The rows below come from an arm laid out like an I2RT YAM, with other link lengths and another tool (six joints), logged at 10 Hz.
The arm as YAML. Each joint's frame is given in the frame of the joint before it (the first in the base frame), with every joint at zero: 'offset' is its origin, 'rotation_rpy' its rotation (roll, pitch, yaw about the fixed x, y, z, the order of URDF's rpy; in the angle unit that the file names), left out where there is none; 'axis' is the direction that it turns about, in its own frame. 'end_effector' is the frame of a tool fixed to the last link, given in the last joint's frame.
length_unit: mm
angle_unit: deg
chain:
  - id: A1
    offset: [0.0, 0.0, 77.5]
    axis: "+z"
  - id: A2
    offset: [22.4, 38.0, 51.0]
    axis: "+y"
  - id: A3
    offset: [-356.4, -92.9, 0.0]
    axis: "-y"
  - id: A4
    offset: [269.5, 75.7, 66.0]
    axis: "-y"
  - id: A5
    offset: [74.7, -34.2, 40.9]
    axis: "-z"
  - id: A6
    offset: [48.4, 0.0, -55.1]
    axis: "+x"
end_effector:
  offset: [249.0, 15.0, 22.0]
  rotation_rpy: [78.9, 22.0, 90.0]
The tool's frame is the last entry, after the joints.
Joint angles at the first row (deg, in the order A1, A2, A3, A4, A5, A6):
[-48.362 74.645 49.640 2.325 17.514 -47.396]
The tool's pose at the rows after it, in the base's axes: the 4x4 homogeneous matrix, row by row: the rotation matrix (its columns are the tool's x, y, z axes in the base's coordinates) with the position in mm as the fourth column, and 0 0 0 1 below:
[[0.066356 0.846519 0.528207 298.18], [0.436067 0.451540 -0.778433 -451.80], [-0.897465 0.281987 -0.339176 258.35], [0 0 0 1]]
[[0.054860 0.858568 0.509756 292.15], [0.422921 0.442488 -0.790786 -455.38], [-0.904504 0.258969 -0.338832 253.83], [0 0 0 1]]
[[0.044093 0.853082 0.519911 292.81], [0.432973 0.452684 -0.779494 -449.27], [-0.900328 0.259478 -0.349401 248.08], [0 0 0 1]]
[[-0.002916 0.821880 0.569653 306.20], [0.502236 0.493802 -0.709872 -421.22], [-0.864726 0.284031 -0.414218 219.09], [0 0 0 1]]
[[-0.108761 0.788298 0.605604 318.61], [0.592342 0.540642 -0.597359 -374.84], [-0.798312 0.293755 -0.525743 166.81], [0 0 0 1]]
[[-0.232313 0.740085 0.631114 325.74], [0.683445 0.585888 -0.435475 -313.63], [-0.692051 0.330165 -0.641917 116.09], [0 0 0 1]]
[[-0.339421 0.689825 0.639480 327.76], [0.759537 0.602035 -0.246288 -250.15], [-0.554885 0.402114 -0.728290 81.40], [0 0 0 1]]
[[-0.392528 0.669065 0.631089 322.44], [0.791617 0.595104 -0.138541 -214.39], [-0.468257 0.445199 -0.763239 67.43], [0 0 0 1]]
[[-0.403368 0.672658 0.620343 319.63], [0.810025 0.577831 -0.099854 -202.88], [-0.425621 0.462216 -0.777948 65.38], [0 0 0 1]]
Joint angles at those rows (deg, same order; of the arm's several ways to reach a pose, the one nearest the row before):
[-48.346 75.579 49.897 1.740 17.455 -47.158]
[-48.380 75.781 48.881 3.084 18.760 -48.125]
[-48.345 75.250 48.100 2.764 17.929 -48.300]
[-47.462 74.650 46.650 -0.361 13.882 -47.662]
[-45.050 74.669 44.039 -4.918 10.049 -47.707]
[-42.847 74.713 42.219 -11.554 4.114 -47.880]
[-41.736 75.434 42.302 -19.395 -3.583 -48.032]
[-41.634 75.673 42.450 -24.216 -7.968 -48.482]
[-41.660 76.113 43.553 -27.188 -9.337 -48.027]

